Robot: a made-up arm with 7 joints.
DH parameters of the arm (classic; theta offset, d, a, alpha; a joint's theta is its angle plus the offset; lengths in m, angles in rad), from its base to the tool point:
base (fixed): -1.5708 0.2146 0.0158 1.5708
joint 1: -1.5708 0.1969 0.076 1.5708
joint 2: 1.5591 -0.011 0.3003 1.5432
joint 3: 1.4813 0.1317 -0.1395 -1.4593
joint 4: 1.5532 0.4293 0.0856 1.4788
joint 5: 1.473 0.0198 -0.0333 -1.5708
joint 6: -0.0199 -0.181 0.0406 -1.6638
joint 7: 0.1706 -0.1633 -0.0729 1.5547
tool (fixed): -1.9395 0.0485 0 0
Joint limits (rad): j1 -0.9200..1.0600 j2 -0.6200..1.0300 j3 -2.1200..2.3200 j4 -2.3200..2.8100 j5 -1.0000..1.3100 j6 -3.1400..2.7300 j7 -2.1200..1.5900
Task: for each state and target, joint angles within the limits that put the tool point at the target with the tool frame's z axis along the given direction. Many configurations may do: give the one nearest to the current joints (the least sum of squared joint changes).
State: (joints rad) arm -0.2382 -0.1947 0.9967 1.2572 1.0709 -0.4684 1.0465
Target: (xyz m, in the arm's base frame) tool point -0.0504 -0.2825 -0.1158 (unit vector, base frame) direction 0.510 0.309 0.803
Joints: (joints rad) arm -0.7161 -0.1049 0.3368 1.5879 1.2212 -0.4065 1.2657
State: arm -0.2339 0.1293 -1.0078 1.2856 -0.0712 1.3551 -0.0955
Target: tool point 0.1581 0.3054 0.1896 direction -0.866 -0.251 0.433
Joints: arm -0.4502 -0.2243 -0.8521 1.9359 0.5118 1.3295 -0.5729
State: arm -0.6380 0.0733 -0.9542 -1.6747 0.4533 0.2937 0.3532
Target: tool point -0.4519 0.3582 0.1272 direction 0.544 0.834 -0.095
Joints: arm -0.6971 0.5794 -0.8109 -1.4978 -0.4785 -0.4117 0.5642
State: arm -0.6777 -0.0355 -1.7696 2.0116 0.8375 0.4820 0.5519
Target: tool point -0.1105 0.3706 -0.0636 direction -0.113 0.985 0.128
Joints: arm -0.0025 0.4402 -1.2828 2.2848 0.1457 -0.0003 1.0786
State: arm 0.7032 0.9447 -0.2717 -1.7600 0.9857 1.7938 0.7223
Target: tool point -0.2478 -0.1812 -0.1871 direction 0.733 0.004 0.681
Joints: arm 0.7753 1.0280 -0.3364 -1.7340 0.7791 1.3107 0.7844
